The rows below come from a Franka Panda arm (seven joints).
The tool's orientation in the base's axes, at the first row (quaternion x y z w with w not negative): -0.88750 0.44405 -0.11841 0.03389
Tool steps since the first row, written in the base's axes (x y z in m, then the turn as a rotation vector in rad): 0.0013 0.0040 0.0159 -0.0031 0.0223 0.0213; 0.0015 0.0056 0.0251 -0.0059 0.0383 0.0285; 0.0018 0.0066 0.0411 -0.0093 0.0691 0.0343; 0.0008 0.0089 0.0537 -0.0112 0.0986 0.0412; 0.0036 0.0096 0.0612 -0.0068 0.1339 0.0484; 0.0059 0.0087 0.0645 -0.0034 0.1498 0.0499
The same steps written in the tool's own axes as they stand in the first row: 0.0004 -0.0061 -0.0153 -0.0157 -0.0146 -0.0224; 0.0009 -0.0087 -0.0242 -0.0288 -0.0232 -0.0308; 0.0032 -0.0122 -0.0397 -0.0542 -0.0401 -0.0386; 0.0030 -0.0149 -0.0523 -0.0776 -0.0576 -0.0471; 0.0055 -0.0187 -0.0589 -0.1018 -0.0835 -0.0546; 0.0081 -0.0205 -0.0615 -0.1123 -0.0960 -0.0559
